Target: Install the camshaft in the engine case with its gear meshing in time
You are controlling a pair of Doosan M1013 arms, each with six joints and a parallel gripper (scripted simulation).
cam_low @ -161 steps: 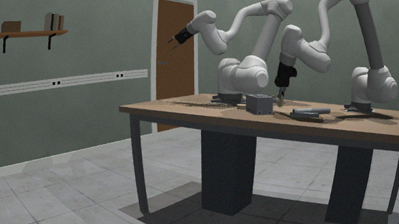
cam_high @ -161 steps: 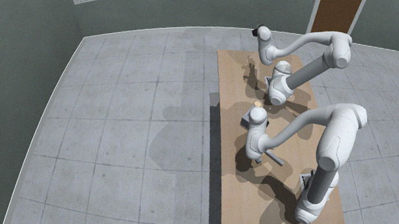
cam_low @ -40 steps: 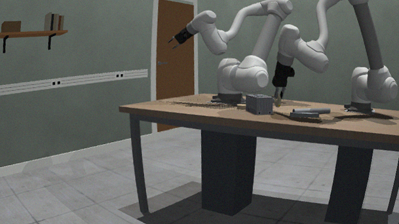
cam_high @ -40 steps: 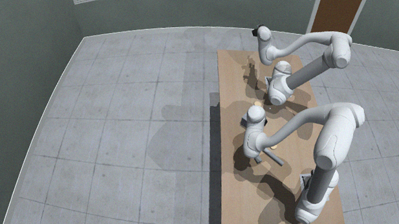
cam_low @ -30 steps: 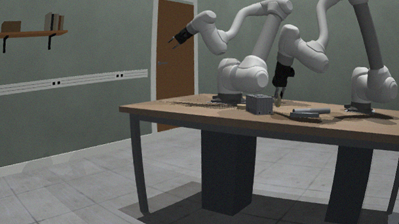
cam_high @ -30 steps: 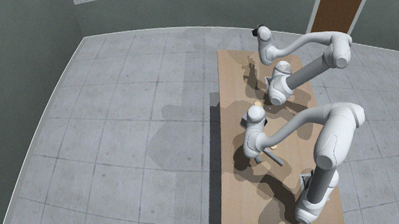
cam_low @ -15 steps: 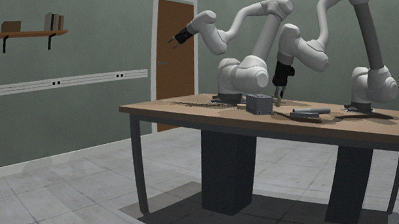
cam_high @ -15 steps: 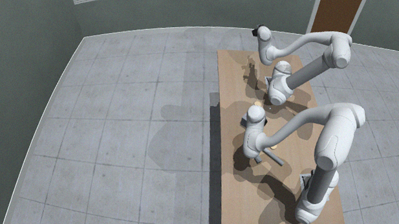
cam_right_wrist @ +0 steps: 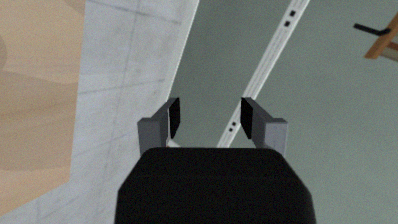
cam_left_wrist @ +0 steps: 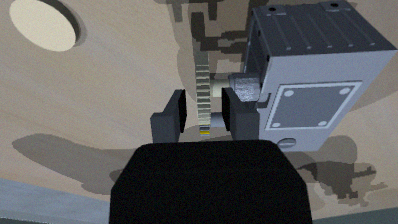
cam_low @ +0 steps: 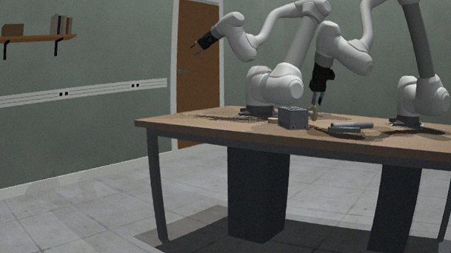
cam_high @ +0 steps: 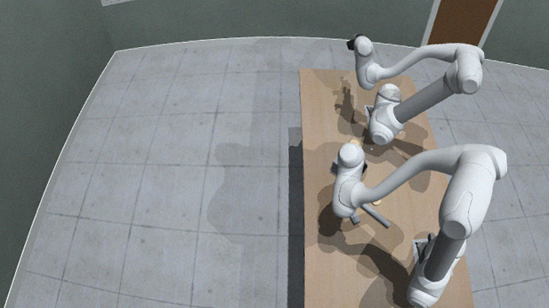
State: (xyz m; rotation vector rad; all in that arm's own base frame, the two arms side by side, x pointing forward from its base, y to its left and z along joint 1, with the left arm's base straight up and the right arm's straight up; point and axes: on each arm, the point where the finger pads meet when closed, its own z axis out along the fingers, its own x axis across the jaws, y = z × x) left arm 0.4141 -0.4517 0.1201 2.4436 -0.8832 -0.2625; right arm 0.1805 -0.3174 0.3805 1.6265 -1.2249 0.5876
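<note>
The crank gear is 70 mm behind my left hand, 60 mm to the right of it and 60 mm below it. Also, from my left hand: pale wooden piece 70 mm behind, 240 mm to the right, 110 mm below; then flat grey bar 60 mm ahead, 150 mm to the left, 110 mm below.
</note>
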